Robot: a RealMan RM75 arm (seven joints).
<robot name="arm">
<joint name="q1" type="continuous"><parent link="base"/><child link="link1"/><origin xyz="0 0 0.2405"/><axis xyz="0 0 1"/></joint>
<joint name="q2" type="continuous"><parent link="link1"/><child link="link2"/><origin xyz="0 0 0" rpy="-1.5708 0 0"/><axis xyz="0 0 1"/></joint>
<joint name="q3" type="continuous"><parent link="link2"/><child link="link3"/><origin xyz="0 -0.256 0" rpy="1.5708 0 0"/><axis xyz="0 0 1"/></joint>
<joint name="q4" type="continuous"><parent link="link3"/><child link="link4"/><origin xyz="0 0 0" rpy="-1.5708 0 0"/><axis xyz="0 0 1"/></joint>
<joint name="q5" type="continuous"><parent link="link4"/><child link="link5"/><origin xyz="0 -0.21 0" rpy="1.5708 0 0"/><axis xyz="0 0 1"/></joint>
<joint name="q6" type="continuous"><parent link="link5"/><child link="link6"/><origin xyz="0 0 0" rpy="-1.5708 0 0"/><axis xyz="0 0 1"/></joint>
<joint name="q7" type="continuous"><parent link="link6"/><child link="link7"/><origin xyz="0 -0.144 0" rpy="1.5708 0 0"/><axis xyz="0 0 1"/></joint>
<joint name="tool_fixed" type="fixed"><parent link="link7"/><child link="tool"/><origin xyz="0 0 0"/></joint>
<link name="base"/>
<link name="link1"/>
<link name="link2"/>
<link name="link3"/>
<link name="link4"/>
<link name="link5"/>
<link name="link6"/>
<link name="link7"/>
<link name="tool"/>
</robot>
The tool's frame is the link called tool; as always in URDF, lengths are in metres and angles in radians. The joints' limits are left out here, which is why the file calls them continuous.
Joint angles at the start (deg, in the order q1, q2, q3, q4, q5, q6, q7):
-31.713, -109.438, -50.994, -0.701, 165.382, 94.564, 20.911
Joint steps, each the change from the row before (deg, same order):
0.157, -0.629, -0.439, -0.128, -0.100, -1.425, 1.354
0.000, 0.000, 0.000, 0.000, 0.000, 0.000, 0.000
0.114, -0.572, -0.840, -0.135, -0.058, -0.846, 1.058
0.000, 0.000, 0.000, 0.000, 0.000, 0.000, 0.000
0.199, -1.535, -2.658, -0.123, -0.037, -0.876, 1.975
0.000, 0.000, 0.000, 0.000, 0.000, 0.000, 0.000
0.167, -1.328, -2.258, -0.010, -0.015, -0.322, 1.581
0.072, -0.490, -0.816, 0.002, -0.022, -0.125, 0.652
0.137, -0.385, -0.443, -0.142, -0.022, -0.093, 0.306
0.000, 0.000, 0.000, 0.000, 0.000, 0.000, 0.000
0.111, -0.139, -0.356, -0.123, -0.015, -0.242, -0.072
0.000, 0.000, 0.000, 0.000, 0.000, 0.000, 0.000
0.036, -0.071, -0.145, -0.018, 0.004, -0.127, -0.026
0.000, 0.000, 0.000, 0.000, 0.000, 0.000, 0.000
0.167, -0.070, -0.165, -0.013, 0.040, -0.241, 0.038
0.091, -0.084, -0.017, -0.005, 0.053, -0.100, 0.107
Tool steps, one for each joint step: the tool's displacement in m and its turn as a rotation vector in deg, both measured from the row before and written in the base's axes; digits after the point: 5 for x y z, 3 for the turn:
-0.00117, 0.00078, -0.00478, 0.907, 0.738, 0.986
0.00000, 0.00000, 0.00000, 0.000, 0.000, 0.000
-0.00004, 0.00073, -0.00305, 1.033, 0.129, 0.684
0.00000, 0.00000, 0.00000, 0.000, 0.000, 0.000
0.00203, 0.00067, -0.00590, 2.506, -0.884, 1.207
0.00000, 0.00000, 0.00000, 0.000, 0.000, 0.000
0.00209, -0.00029, -0.00463, 2.052, -0.931, 0.869
0.00064, -0.00019, -0.00170, 0.789, -0.277, 0.350
0.00073, -0.00063, -0.00186, 0.342, -0.369, 0.222
0.00000, 0.00000, 0.00000, 0.000, 0.000, 0.000
-0.00029, 0.00005, -0.00048, 0.130, -0.315, 0.397
0.00000, 0.00000, 0.00000, 0.000, 0.000, 0.000
-0.00020, 0.00002, -0.00033, 0.033, -0.101, 0.197
0.00000, 0.00000, 0.00000, 0.000, 0.000, 0.000
-0.00118, -0.00049, -0.00047, 0.036, 0.010, 0.409
-0.00038, -0.00052, -0.00078, -0.026, 0.067, 0.133

